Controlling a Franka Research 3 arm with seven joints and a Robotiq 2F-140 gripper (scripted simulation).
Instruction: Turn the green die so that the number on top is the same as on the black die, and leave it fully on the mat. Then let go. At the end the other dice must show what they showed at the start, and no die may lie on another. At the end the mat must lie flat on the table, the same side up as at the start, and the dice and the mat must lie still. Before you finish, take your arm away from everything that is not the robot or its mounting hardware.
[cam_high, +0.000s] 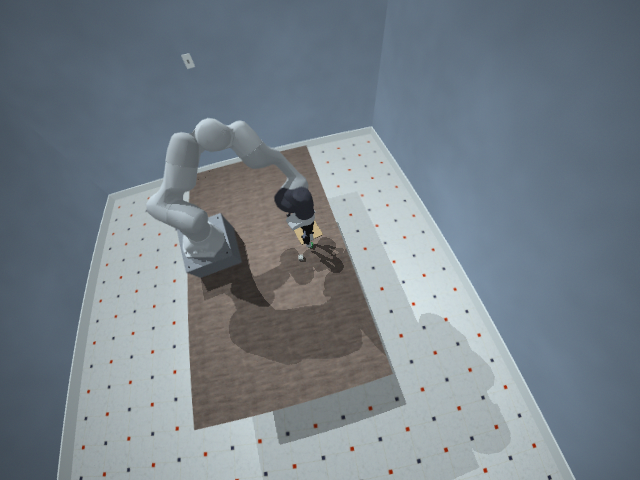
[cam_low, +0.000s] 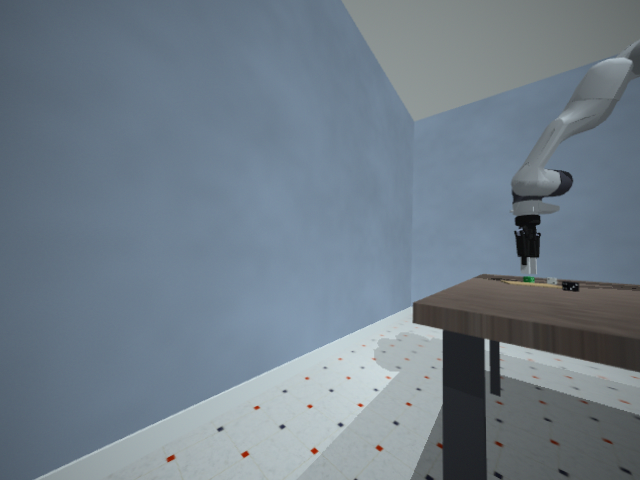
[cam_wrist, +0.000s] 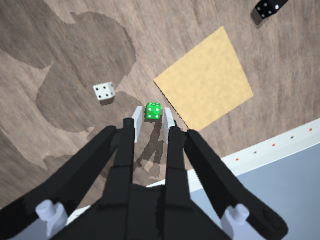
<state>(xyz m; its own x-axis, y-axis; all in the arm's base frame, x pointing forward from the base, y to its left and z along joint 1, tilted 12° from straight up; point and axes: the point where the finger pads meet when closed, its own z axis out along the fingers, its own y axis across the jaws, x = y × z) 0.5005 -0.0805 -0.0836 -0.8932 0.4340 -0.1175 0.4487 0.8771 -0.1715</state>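
Right now my hand is 60 mm above the green die. From my hand the other things lie so: white die (70 mm behind, 60 mm to the right, 60 mm below); then tan mat (110 mm to the left, 70 mm below); then black die (230 mm to the left, 90 mm behind, 60 mm below).
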